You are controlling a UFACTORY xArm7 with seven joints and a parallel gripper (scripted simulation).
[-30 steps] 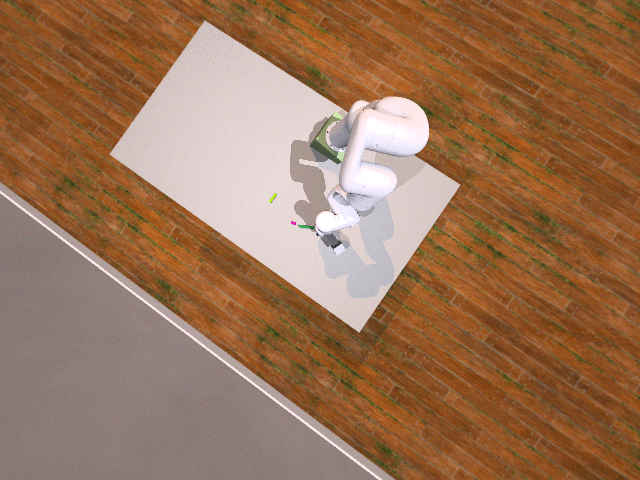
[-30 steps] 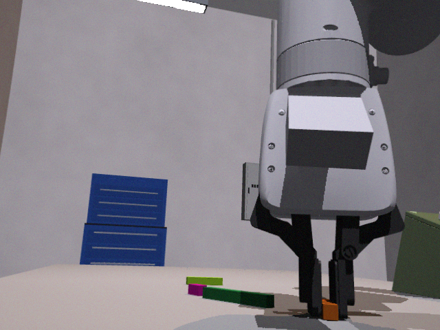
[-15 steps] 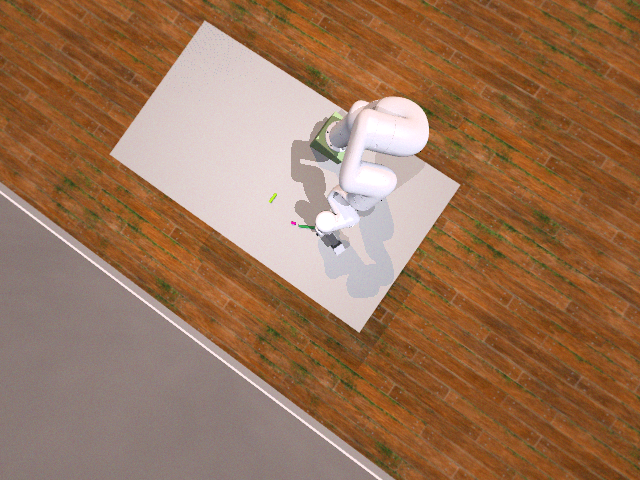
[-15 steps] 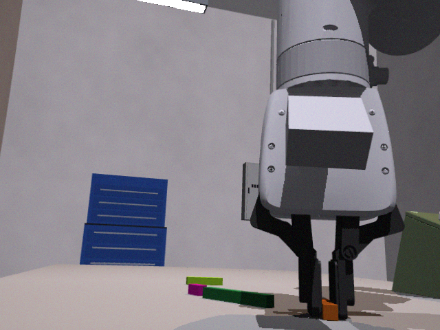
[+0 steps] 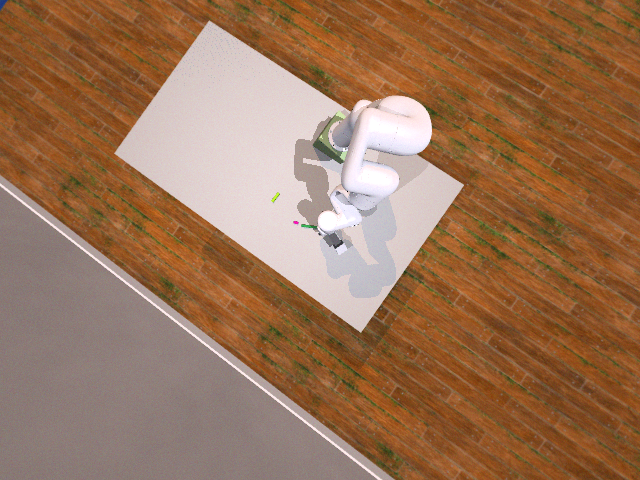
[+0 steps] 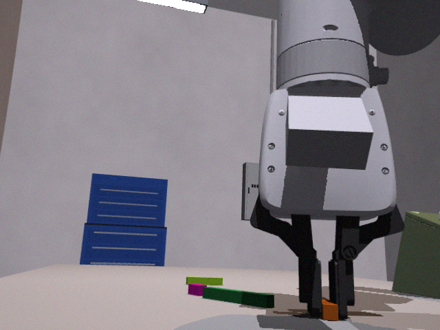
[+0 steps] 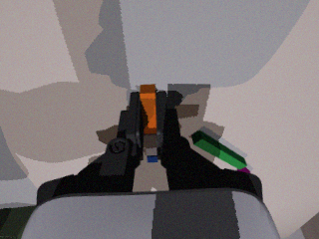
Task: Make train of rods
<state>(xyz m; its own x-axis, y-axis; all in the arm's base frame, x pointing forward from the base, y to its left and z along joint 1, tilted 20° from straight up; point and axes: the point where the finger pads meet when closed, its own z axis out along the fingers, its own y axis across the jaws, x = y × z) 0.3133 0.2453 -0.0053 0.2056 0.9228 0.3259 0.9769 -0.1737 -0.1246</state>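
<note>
My hand is 2 cm above the orange rod. Round my hand: grey rod (4 cm to the right, 2 cm below, 1 cm behind); then blue rod (6 cm to the right, 2 cm below, 1 cm behind); then green rod (7 cm to the right, 6 cm ahead, 2 cm below).
</note>
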